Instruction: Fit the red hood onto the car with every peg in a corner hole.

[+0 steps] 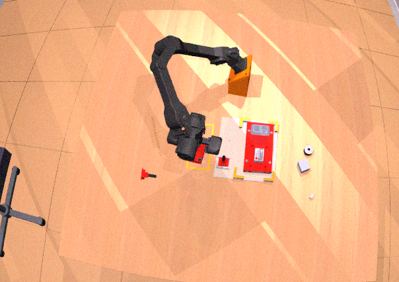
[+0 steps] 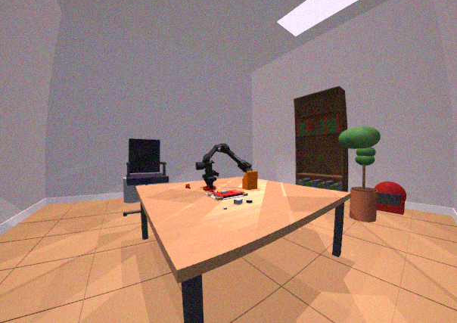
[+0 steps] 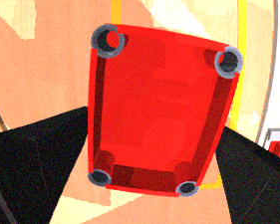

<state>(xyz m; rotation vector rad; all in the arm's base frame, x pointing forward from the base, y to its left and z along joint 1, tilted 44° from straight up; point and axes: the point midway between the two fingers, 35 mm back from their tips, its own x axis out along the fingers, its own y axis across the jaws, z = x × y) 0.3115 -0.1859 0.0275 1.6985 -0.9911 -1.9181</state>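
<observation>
Right now my gripper tip is 10 mm above the red hood.
</observation>
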